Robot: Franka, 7 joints.
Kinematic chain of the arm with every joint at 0, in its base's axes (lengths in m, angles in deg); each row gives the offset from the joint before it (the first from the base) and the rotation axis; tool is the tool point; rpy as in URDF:
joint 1: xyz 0 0 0.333 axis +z
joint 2: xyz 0 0 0 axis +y
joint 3: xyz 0 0 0.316 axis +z
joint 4: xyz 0.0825 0 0 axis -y
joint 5: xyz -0.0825 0 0.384 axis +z
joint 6: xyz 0 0 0 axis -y
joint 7: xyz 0.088 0 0 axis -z
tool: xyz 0 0 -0.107 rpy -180 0 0
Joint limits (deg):
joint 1: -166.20..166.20
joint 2: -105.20..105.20
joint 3: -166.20..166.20
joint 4: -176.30..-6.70
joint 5: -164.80..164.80
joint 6: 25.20..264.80
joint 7: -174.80..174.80
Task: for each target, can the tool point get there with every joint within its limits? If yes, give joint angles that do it. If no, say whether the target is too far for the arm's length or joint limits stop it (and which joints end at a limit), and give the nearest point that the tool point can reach.
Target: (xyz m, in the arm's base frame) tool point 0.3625 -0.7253 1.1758
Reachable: no: too far | nearest point 0.2659 -0.5320 0.9512 | short by 0.312 m
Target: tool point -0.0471 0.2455 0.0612
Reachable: yes | joints 79.64 53.88 29.21 -163.27 44.69 242.87 55.21
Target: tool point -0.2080 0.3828 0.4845
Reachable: yes | joints -112.71 0.39 -110.61 -128.16 93.47 238.99 118.52
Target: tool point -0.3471 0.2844 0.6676
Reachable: yes | joints -116.90 56.39 -120.95 -132.21 39.23 183.35 -130.53
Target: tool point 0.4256 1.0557 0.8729
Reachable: no: too far | nearest point 0.2898 0.7189 0.7007 | short by 0.402 m
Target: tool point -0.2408 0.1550 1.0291
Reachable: yes | joints 108.05 1.24 12.02 -30.53 -99.64 219.16 -13.55
